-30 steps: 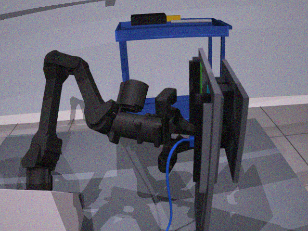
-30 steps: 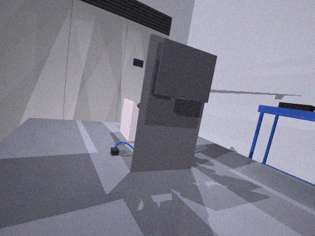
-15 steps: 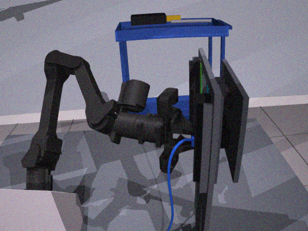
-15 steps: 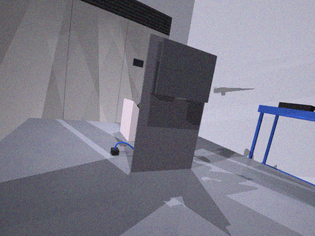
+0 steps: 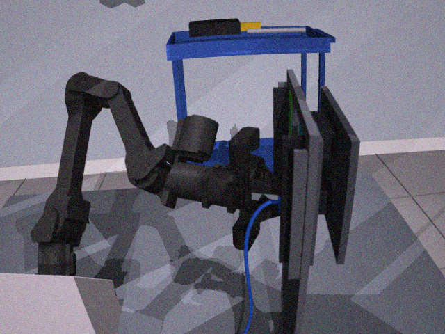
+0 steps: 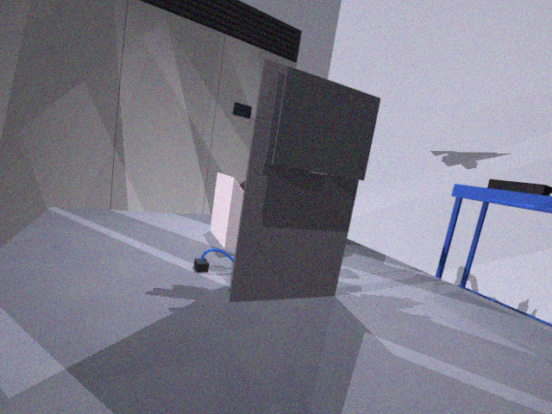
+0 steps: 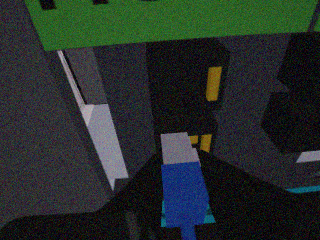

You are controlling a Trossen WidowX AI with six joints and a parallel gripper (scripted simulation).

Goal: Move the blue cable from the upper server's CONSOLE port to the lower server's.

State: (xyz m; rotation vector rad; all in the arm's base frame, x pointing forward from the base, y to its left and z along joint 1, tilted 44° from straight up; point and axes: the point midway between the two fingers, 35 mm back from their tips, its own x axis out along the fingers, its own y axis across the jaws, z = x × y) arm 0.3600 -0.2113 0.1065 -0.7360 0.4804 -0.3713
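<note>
My gripper tip is right at the blue plug. Also, from my gripper tip: black block (34 cm below, 21 cm behind, 11 cm to the right).
</note>
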